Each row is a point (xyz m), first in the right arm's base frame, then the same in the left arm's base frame.
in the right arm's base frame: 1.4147 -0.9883 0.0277
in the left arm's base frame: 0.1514 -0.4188 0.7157
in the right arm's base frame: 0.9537 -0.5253 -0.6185
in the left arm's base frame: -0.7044 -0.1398 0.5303
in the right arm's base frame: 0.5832 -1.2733 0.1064
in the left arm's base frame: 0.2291 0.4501 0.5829
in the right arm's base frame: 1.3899 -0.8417 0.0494
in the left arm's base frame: 0.0917 -0.4562 0.5830
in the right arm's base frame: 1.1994 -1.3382 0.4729
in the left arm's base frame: 0.6713 -0.1114 0.6688
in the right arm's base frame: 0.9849 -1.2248 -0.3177
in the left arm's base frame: -0.0906 0.0914 0.9185
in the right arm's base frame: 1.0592 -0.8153 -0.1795
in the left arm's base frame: -0.1687 -0.1493 0.5603
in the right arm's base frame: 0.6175 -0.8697 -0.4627
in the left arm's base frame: -0.4519 0.2949 0.5866
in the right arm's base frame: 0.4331 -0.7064 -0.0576
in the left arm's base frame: -0.2206 0.3717 0.1799
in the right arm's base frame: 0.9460 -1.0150 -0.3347
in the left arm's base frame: -0.2174 0.0442 0.7525
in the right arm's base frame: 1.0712 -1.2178 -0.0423
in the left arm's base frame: 0.1531 -0.0084 0.8003
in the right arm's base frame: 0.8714 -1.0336 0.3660
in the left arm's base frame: 0.3741 0.0738 0.3702
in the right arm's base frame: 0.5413 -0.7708 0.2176
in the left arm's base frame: 0.0626 0.2804 0.1246
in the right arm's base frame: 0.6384 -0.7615 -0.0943
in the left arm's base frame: -0.1910 0.2084 0.3177
